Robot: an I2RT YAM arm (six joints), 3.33 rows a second.
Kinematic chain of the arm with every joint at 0, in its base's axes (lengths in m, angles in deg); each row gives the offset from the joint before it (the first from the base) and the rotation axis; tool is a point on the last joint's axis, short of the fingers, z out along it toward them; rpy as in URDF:
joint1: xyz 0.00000 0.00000 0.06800 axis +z
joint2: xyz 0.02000 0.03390 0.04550 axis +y
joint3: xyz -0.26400 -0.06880 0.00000 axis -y
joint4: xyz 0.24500 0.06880 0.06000 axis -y
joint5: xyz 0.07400 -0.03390 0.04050 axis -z
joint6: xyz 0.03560 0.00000 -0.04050 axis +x
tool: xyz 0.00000 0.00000 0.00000 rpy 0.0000 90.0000 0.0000
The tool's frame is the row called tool.
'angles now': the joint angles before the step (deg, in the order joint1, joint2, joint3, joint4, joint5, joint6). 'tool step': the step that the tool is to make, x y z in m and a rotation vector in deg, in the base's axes. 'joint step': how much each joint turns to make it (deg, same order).
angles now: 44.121 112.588 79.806 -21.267 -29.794 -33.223
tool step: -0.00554 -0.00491 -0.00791 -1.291 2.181 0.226
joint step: 0.000 -0.349 -1.846 -0.879 -0.615 0.175
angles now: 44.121 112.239 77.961 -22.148 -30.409 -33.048
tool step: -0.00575 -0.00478 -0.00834 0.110 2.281 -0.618
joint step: 0.001 -0.617 -2.812 1.492 -1.055 1.669
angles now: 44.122 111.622 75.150 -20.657 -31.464 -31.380
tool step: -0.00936 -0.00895 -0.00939 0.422 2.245 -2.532
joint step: 0.000 -1.844 -5.098 3.864 -0.176 3.685
